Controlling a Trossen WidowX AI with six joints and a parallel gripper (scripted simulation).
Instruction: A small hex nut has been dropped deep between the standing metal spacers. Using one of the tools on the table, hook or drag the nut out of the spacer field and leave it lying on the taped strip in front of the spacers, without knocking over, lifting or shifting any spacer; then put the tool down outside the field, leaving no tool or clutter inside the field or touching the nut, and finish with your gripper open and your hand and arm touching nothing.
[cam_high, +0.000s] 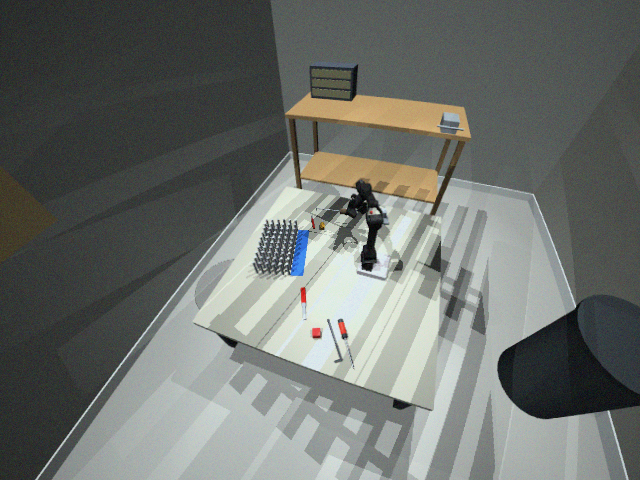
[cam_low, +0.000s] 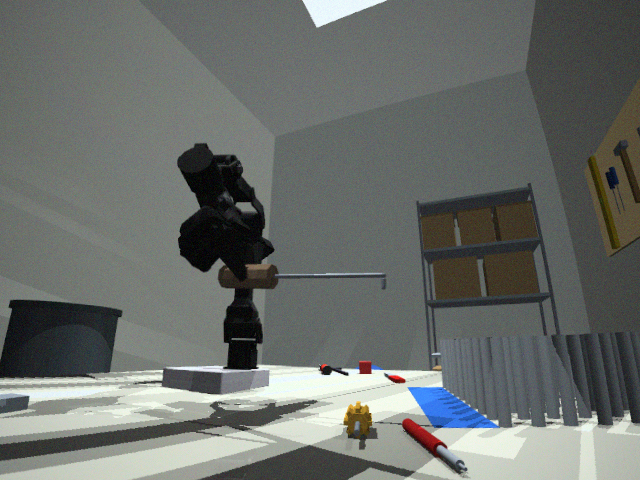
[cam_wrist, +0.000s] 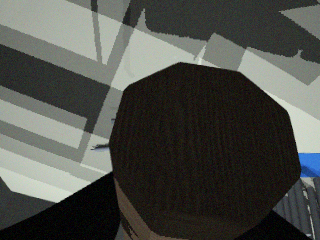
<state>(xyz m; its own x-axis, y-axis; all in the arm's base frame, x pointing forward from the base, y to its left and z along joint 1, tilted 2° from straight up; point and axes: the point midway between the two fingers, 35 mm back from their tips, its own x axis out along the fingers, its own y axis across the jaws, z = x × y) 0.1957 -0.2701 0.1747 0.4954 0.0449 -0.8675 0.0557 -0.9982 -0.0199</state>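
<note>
Right now my gripper tip is 250 mm to the right of the blue taped strip, 240 mm short of it and 190 mm above it. Also, from my gripper tip: wooden-handled hook (100 mm ahead, 10 mm to the left); hex nut (390 mm ahead, 330 mm to the left, 190 mm below); yellow gear (180 mm below, 180 mm ahead, 20 mm to the right).
</note>
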